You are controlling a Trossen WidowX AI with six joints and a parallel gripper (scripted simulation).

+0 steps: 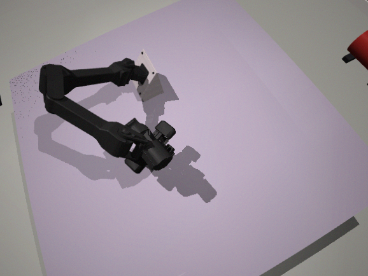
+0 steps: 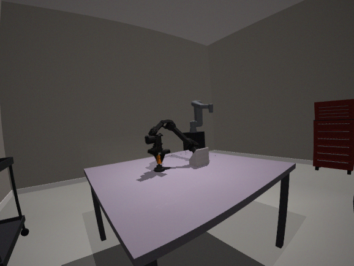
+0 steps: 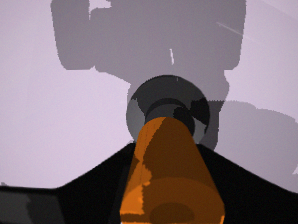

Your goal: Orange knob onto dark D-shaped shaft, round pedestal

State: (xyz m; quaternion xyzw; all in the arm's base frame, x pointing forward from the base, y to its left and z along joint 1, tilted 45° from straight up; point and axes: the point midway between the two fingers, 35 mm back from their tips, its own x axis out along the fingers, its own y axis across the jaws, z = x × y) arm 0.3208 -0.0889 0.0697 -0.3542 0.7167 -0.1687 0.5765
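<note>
Now: the orange knob 20 mm above my gripper tip. From my gripper tip the other things lie so: dark pedestal 40 mm below, 10 mm ahead.
</note>
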